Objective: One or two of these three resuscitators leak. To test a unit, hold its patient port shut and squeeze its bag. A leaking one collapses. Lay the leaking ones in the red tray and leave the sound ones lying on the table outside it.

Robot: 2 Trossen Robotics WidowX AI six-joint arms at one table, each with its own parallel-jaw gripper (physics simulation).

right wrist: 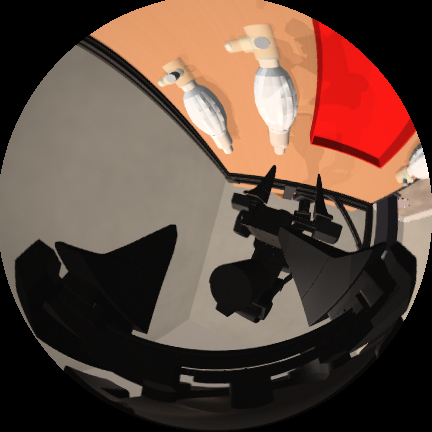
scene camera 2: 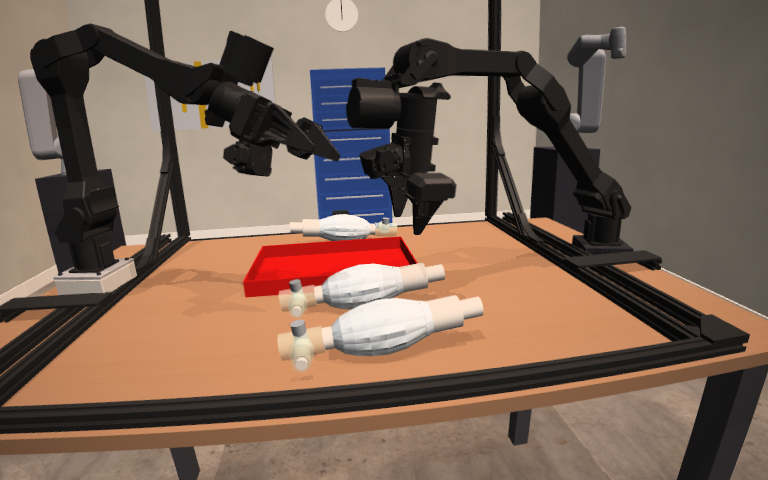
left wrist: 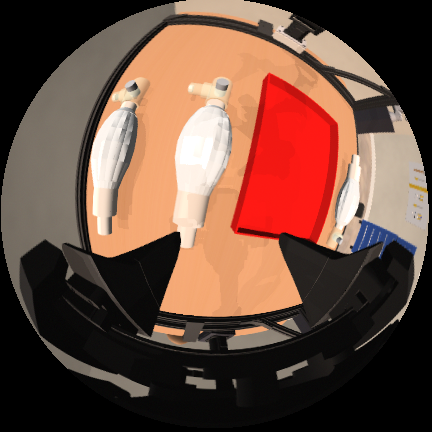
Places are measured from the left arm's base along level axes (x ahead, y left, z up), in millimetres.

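Pixels of known places: left gripper, fingertip midpoint: (right wrist: 296,169) (scene camera 2: 406,225) (left wrist: 231,238); right gripper, fingertip midpoint: (right wrist: 229,231) (scene camera 2: 326,153); left arm's base, origin of the base link: (right wrist: 304,200) (scene camera 2: 601,241) (left wrist: 216,338); right arm's base, origin of the base link: (scene camera 2: 94,267).
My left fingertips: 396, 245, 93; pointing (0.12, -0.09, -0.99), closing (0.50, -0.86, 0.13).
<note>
Ahead of a thing's pixels: the offset from my left fingertips to its top centre, as dx, dy, dz.
Three resuscitators with full-looking white bags lie on the table outside the tray. The front one {+6, +193, -52} (scene camera 2: 380,327) (left wrist: 115,145) (right wrist: 205,111) is nearest the scene camera. The middle one {+62, +66, -52} (scene camera 2: 362,284) (left wrist: 204,150) (right wrist: 276,95) lies just in front of the red tray {+165, -99, -91} (scene camera 2: 261,287) (left wrist: 295,160) (right wrist: 355,85), which is empty. The far one {+186, -272, -69} (scene camera 2: 344,226) (left wrist: 347,201) (right wrist: 417,162) lies behind it, partly cut off in the right wrist view. My left gripper (scene camera 2: 407,224) (left wrist: 231,238) (right wrist: 296,169) is open and empty, pointing down above the table. My right gripper (scene camera 2: 323,156) is open and empty, high up.
A black frame rail (scene camera 2: 362,390) runs along the front table edge, and frame posts (scene camera 2: 493,113) rise behind. My two grippers hang fairly near each other in the scene view. A blue drawer cabinet (scene camera 2: 353,147) stands behind the table.
</note>
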